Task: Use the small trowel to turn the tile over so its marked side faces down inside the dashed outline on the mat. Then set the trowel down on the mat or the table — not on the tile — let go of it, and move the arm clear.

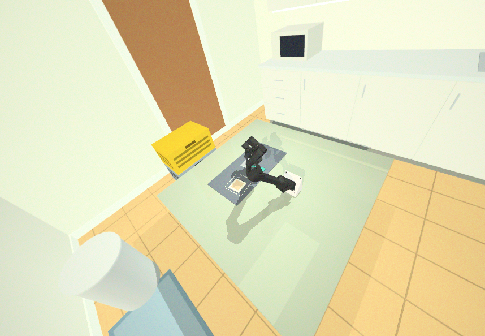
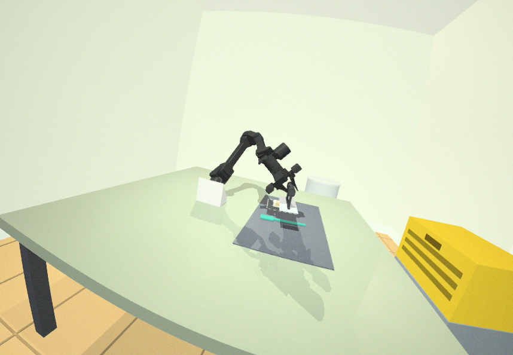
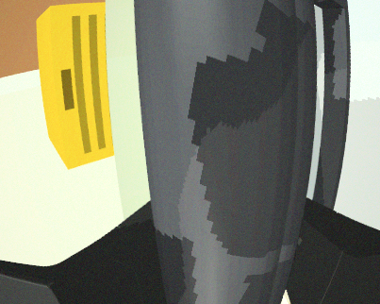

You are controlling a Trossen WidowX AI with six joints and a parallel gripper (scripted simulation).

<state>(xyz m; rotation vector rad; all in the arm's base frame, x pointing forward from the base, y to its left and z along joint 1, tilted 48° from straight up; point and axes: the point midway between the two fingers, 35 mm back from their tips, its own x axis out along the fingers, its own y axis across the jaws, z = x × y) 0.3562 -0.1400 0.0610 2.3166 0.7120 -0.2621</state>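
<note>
Now: the teal trowel 5 cm behind my gripper tip, 2 cm to the right of it and 13 cm below it. The rest, counted from my gripper tip: white tile (3 cm behind, 20 cm to the left, 13 cm below); grey mat (1 cm to the left, 16 cm below).
</note>
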